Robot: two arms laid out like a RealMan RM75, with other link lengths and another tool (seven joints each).
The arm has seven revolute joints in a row. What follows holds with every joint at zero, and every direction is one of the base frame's.
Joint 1 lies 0.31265 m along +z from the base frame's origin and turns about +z.
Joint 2 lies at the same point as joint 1 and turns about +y.
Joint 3 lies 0.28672 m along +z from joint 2 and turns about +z.
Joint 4 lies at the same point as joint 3 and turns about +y.
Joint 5 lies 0.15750 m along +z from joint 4 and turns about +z.
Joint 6 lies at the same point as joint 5 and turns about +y.
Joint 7 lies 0.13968 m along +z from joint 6 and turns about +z.
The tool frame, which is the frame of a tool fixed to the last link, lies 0.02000 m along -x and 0.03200 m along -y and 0.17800 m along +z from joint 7; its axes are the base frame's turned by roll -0.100, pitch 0.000 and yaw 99.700 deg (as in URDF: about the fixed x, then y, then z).
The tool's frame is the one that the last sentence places.
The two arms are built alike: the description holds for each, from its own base.
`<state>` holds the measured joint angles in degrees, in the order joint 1, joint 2, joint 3, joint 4, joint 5, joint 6, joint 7, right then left.
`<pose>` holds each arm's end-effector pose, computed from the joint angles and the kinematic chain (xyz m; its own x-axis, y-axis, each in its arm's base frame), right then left.
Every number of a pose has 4 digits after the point.
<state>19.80 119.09 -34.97 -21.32 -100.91 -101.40 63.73 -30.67 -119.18 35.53 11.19 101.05 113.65 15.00</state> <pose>0.1639 0.3433 -0.0306 -0.6199 -0.7789 0.0951 -0.4237 0.4343 0.7949 -0.0518 0.3028 -0.0082 -0.3856 -0.3425 -0.8567 -0.2988 0.9249 -0.2352</pose>
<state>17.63 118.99 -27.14 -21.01 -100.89 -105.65 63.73 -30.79 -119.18 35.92 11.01 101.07 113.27 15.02</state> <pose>0.1702 0.3486 0.0090 -0.6505 -0.7558 0.0746 -0.3322 0.3716 0.8669 -0.0521 0.3027 -0.0109 -0.3908 -0.3475 -0.8524 -0.3006 0.9234 -0.2386</pose>
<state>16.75 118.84 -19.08 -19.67 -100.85 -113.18 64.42 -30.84 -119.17 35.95 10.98 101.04 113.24 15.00</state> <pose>0.1584 0.3422 0.0556 -0.6289 -0.7722 0.0905 -0.2196 0.2881 0.9321 -0.0520 0.3029 -0.0110 -0.3909 -0.3478 -0.8522 -0.3005 0.9234 -0.2389</pose>
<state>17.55 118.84 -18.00 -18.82 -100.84 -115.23 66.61 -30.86 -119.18 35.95 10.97 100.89 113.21 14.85</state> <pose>0.1480 0.3397 0.0623 -0.6076 -0.7816 0.1413 -0.1727 0.3036 0.9370 -0.0518 0.3035 -0.0106 -0.3886 -0.3490 -0.8527 -0.3021 0.9226 -0.2399</pose>
